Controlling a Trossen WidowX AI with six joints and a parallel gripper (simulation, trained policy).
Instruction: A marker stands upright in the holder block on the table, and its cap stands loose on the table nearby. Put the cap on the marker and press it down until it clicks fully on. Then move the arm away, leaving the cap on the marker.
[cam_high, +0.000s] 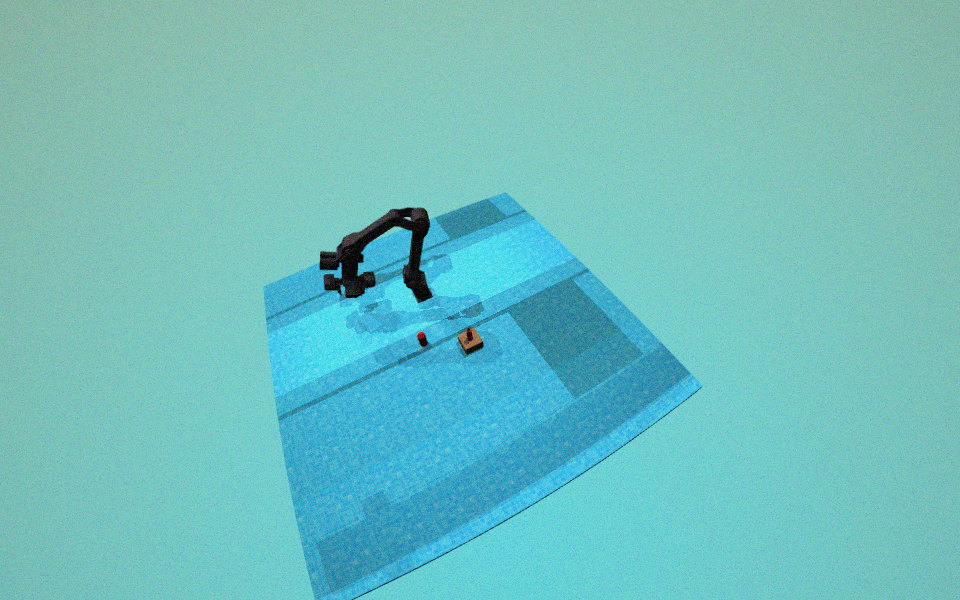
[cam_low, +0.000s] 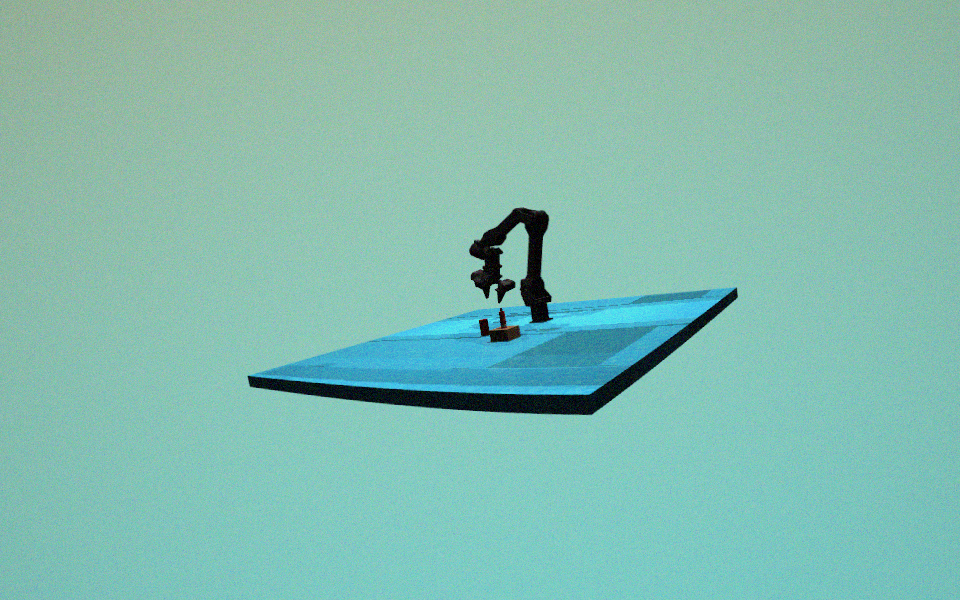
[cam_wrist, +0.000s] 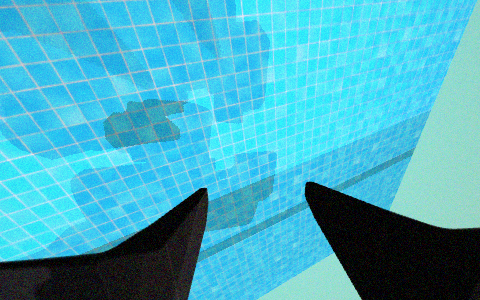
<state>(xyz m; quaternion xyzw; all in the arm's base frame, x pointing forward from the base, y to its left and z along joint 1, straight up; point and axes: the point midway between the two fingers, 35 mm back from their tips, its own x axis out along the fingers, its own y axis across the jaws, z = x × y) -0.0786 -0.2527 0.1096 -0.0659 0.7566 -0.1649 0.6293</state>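
The red cap is 300 mm ahead of my gripper tip, 180 mm to the left of it and 50 mm below it. Also, from my gripper tip: tan holder block 390 mm ahead, 330 mm to the left, 60 mm below.
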